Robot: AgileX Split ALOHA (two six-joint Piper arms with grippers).
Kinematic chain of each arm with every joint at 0, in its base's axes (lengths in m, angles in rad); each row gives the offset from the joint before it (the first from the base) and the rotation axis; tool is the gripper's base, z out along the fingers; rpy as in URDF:
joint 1: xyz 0 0 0.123 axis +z
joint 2: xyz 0 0 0 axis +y
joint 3: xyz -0.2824 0 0.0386 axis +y
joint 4: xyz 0.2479 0 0.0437 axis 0.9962 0 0.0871
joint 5: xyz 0 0 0 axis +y
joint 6: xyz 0.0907 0 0.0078 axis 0.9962 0 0.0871
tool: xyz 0 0 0 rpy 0 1.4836 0
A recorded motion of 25 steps. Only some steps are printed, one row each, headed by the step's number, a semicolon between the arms.
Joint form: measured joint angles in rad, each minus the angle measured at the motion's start. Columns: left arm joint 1, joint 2, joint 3, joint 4, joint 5, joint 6; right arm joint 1, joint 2, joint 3, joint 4, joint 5, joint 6.
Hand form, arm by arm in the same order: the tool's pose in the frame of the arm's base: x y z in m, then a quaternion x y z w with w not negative. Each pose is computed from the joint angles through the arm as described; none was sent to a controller.
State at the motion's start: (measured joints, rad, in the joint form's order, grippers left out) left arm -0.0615 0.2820 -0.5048 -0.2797 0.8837 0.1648; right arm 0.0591 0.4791 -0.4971 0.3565 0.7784 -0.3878
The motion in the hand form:
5: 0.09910 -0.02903 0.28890 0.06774 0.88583 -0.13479 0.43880; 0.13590 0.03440 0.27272 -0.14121 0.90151 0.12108 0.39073
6: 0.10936 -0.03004 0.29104 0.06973 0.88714 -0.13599 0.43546; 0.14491 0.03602 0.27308 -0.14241 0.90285 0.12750 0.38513
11: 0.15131 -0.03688 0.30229 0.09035 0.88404 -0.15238 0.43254; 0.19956 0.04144 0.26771 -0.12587 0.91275 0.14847 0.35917
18: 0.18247 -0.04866 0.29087 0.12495 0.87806 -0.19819 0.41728; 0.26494 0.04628 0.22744 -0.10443 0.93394 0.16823 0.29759
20: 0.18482 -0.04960 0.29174 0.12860 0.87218 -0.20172 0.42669; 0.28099 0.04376 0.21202 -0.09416 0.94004 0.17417 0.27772
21: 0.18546 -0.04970 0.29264 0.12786 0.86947 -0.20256 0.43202; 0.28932 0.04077 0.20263 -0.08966 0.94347 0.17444 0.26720
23: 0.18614 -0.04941 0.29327 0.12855 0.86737 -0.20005 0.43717; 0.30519 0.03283 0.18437 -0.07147 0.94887 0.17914 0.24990
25: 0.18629 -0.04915 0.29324 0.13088 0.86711 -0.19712 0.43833; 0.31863 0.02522 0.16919 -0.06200 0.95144 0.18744 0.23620
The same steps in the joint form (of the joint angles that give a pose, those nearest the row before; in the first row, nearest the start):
5: 0.0001 0.2768 -0.0239 -0.1041 -0.1486 0.0896; 0.0000 0.2892 -0.0425 0.1180 -0.0951 -0.1180
6: 0.0000 0.3284 -0.0417 -0.1215 -0.1716 0.1125; 0.0000 0.3354 -0.0607 0.1458 -0.1047 -0.1433
11: 0.0000 0.5258 -0.1338 -0.2497 -0.2437 0.2640; 0.0000 0.5925 -0.1671 0.2562 -0.1792 -0.2238
18: 0.0000 0.6841 -0.1507 -0.5153 -0.2728 0.5482; -0.0043 0.9274 -0.2796 0.3877 -0.2401 -0.3355
20: 0.0000 0.6910 -0.1507 -0.5593 -0.2868 0.5960; -0.0206 1.0178 -0.3104 0.4274 -0.2423 -0.3727
21: 0.0000 0.6910 -0.1507 -0.5751 -0.2951 0.6099; -0.0333 1.0669 -0.3265 0.4428 -0.2446 -0.3950
23: 0.0000 0.6909 -0.1507 -0.5822 -0.3051 0.6218; -0.0646 1.1604 -0.3595 0.4875 -0.2478 -0.4373
25: 0.0000 0.6910 -0.1507 -0.5787 -0.3078 0.6260; -0.0948 1.2407 -0.3956 0.5311 -0.2351 -0.4893

